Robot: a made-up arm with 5 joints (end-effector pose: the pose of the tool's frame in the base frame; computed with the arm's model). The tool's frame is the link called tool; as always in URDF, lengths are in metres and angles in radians. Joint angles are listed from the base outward.
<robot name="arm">
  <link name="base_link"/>
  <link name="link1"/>
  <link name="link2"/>
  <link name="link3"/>
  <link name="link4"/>
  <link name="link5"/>
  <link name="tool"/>
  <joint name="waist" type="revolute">
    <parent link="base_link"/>
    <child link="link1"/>
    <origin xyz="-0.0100 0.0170 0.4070" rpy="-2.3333 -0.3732 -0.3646"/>
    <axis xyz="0 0 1"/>
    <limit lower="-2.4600" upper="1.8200"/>
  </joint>
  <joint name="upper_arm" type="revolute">
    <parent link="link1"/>
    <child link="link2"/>
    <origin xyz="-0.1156 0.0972 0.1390" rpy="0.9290 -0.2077 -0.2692"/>
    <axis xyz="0 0 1"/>
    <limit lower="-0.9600" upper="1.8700"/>
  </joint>
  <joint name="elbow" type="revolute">
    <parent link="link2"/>
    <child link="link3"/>
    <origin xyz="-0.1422 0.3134 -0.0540" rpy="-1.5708 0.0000 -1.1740"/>
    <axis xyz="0 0 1"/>
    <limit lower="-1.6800" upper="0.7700"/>
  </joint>
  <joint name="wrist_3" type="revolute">
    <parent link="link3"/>
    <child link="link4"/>
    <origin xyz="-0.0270 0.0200 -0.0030" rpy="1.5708 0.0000 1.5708"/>
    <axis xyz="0 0 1"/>
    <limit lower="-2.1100" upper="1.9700"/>
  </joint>
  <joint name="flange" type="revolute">
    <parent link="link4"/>
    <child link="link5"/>
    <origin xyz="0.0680 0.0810 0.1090" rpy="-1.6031 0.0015 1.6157"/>
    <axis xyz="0 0 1"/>
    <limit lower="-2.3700" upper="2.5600"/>
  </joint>
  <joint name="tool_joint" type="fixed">
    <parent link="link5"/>
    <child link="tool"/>
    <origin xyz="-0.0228 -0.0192 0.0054" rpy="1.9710 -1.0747 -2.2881"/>
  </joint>
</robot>
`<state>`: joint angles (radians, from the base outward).
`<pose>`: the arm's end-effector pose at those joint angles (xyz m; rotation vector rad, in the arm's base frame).
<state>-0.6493 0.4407 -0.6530 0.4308 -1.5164</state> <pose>0.1188 -0.1331 -0.0220 0.0624 2.2281 -1.0323</pose>
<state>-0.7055 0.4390 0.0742 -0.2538 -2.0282</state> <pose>0.1504 -0.2460 -0.0020 0.9001 1.9733 0.0430</pose>
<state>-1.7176 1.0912 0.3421 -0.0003 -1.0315</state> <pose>0.3371 -0.3054 0.3244 0.6790 2.2020 -1.3544</pose>
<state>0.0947 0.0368 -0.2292 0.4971 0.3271</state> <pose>-0.0011 0.0115 -0.0240 -0.4314 -1.5411 1.5363</pose>
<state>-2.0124 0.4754 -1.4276 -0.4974 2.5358</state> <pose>0.3864 -0.0201 0.2815 -2.2272 -0.5830 0.3399</pose>
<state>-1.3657 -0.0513 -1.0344 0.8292 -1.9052</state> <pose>0.4142 -0.0018 0.1349 -0.8538 1.1158 -0.7952</pose>
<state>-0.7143 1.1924 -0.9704 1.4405 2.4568</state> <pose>-0.1520 -0.1546 -0.0781 -0.0425 -2.5612 -1.4770</pose>
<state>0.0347 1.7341 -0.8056 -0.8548 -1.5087</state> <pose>-0.2636 -0.0121 0.2728 -0.6470 -2.0006 2.1188</pose>
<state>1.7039 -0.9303 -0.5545 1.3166 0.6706</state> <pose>0.0351 0.2485 0.1002 -0.0589 -0.8528 1.1534</pose>
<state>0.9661 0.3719 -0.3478 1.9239 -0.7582</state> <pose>-0.2019 0.3791 0.1367 0.7975 -2.3731 -0.2699</pose>
